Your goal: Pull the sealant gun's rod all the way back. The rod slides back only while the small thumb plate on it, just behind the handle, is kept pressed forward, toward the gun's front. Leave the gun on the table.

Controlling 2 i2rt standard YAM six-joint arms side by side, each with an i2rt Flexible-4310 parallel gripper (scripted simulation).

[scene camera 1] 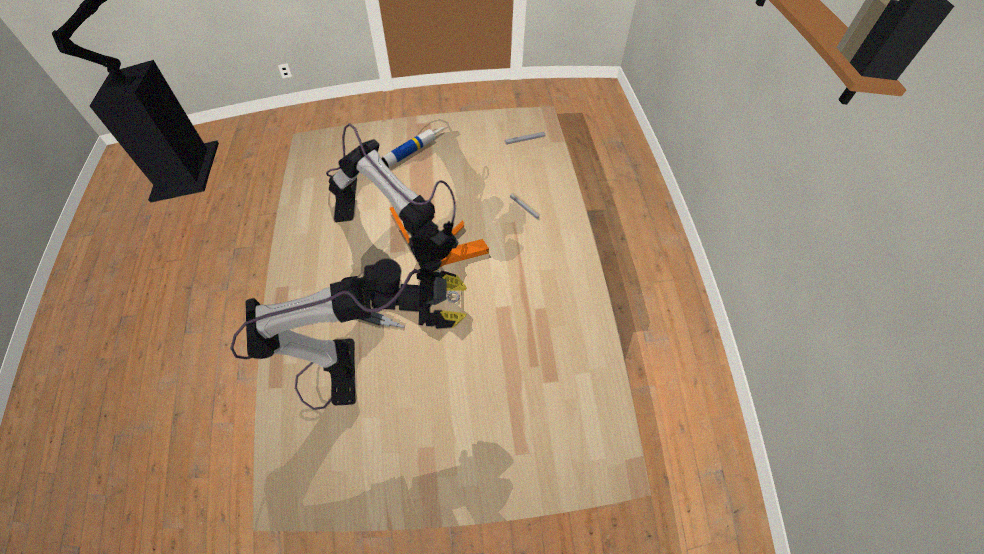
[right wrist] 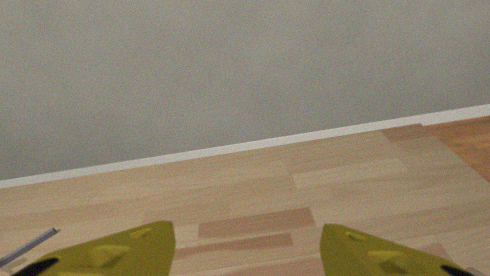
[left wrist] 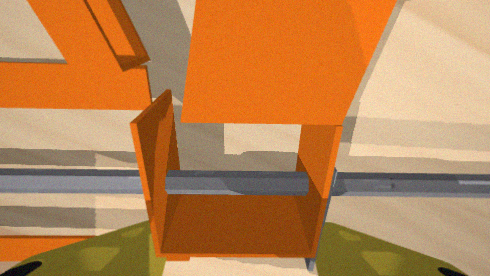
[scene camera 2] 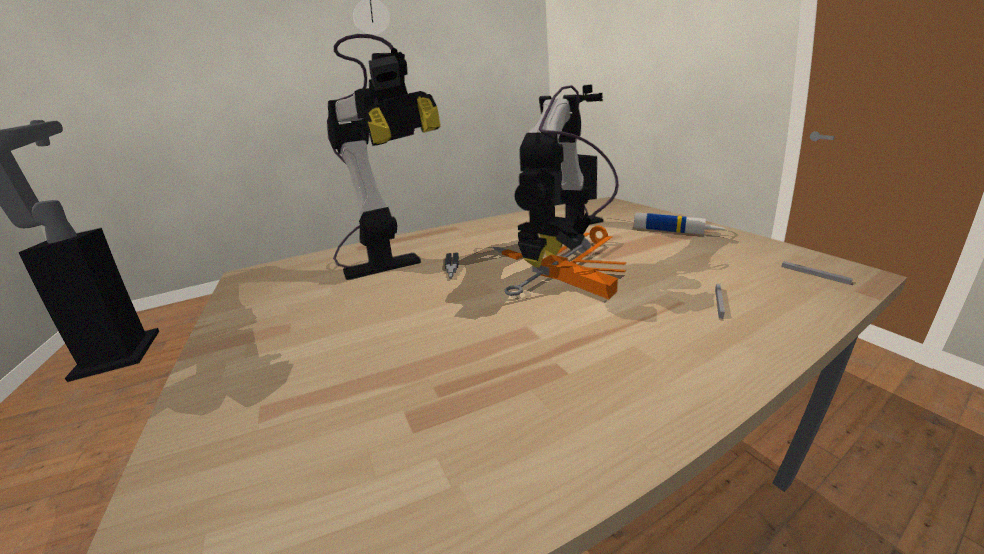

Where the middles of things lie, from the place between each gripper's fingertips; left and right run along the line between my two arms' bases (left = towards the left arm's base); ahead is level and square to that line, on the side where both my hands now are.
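Labels:
The grey rod [left wrist: 194, 182] is 10 mm to the left of my left hand, 20 mm ahead of it and 10 mm below it. I also see the orange sealant gun [scene camera 2: 601, 284], which is 30 mm ahead of my left hand, 60 mm to the left of it and 10 mm below it.
The grey rod is 330 mm below my right hand [scene camera 2: 408, 127], 310 mm to the left of it and 70 mm behind it. The orange sealant gun is 360 mm to the left of my right hand, 330 mm below it and 60 mm behind it.

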